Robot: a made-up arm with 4 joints.
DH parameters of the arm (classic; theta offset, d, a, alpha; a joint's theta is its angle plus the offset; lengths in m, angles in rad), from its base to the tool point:
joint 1: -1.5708 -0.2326 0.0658 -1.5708
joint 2: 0 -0.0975 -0.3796 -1.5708
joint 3: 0 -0.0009 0.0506 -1.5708
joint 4: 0 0.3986 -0.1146 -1.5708
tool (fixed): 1.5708 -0.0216 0 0
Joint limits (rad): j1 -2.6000..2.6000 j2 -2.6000..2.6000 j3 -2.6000..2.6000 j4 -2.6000..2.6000
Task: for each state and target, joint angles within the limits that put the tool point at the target. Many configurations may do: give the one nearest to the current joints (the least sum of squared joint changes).
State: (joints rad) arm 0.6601 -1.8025 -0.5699 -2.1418
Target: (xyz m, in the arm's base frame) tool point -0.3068 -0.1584 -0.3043
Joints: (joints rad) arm 0.5640 -1.7659 -0.6882 -2.1635
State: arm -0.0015 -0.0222 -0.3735 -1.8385
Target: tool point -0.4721 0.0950 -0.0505
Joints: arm 0.0327 0.3199 -0.2594 -1.7918
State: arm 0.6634 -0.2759 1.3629 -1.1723
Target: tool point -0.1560 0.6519 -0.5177
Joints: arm 0.1060 -0.4929 1.5519 -1.1187
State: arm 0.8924 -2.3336 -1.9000 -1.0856
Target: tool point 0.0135 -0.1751 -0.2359
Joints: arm 1.4623 -2.1943 -1.5393 -0.4301
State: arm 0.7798 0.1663 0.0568 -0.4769
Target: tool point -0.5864 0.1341 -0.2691
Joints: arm 0.3630 -0.1552 -0.1065 -0.4002
